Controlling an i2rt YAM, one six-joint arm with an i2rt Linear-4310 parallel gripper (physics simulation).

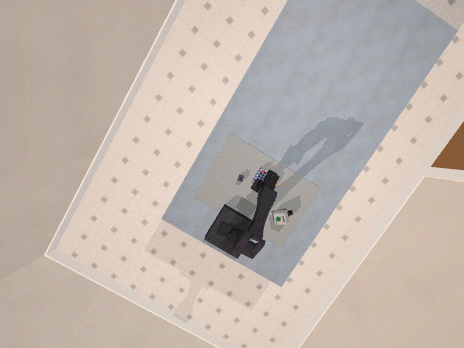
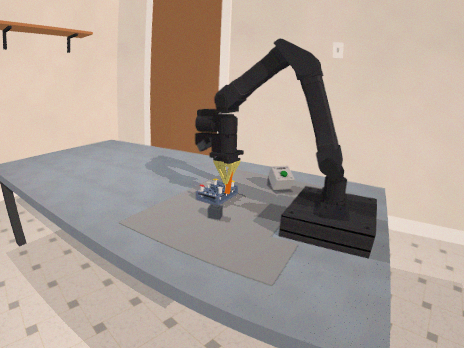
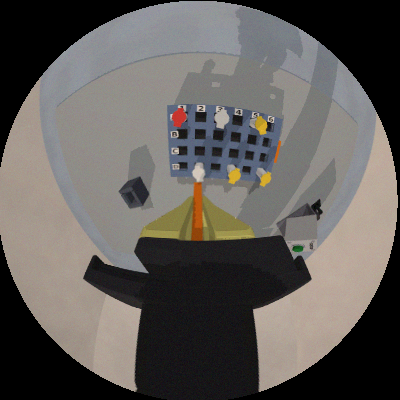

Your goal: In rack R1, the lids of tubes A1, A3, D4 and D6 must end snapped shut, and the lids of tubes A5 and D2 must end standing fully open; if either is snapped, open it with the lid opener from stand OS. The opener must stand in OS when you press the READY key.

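Where they show: gripper, fingertip midpoint: [image 2: 226,183] [image 3: 197,200]; arm's base, origin of the base link: [image 1: 234,233] [image 2: 332,203].
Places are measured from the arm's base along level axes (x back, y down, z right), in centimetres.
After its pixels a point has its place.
Note:
The blue rack R1 [image 3: 225,143] @(x -37.4, y 3.3, z 6.0 cm) [image 2: 215,196] @(x -35.1, y 3.4, z -0.7 cm) [image 1: 259,173] @(x -38.8, y 3.3, z 0.9 cm) stands on the grey mat [image 2: 209,239] @(x -28.3, y 6.4, z -20.2 cm). It holds tubes in A1 with a red lid [image 3: 178,117] @(x -40.9, y 1.5, z 1.8 cm), A3 with a white lid [image 3: 221,119] @(x -40.1, y 1.5, z 5.6 cm), A5 with a yellow lid [image 3: 261,125] @(x -39.5, y 1.5, z 9.5 cm), D2 with a white lid [image 3: 198,172] @(x -35.0, y 1.5, z 2.8 cm), and D4 [image 3: 234,174] @(x -34.4, y 1.5, z 6.5 cm) and D6 [image 3: 265,178] @(x -33.6, y 1.5, z 10.3 cm) with yellow lids. My gripper [image 3: 197,200] @(x -32.8, y -0.3, z 2.4 cm) [image 2: 227,175] @(x -32.8, y -0.3, z 2.4 cm) is shut on the orange lid opener [image 3: 197,214] @(x -32.5, y -2.1, z 2.4 cm) [image 2: 228,184] @(x -31.9, y -0.3, z 1.8 cm). The opener points down, and its tip is at the D2 lid. The dark stand OS [image 3: 133,191] @(x -32.9, y 3.2, z -7.0 cm) [image 2: 215,212] @(x -31.3, y 4.2, z -9.5 cm) [image 1: 241,177] @(x -32.3, y 5.8, z -8.0 cm) is empty, left of the rack.
The grey READY key box [image 3: 300,231] @(x -21.8, y 1.3, z 20.8 cm) [image 2: 280,177] @(x -18.7, y 0.7, z 19.4 cm) [image 1: 279,218] @(x -18.8, y -1.0, z 21.5 cm) with its green button stands right of the rack, with a small black part [image 3: 316,205] @(x -23.3, y 5.9, z 28.5 cm) beside it. The arm's black base [image 2: 329,221] @(x -0.7, y 0.2, z -11.5 cm) sits at the table's near right.

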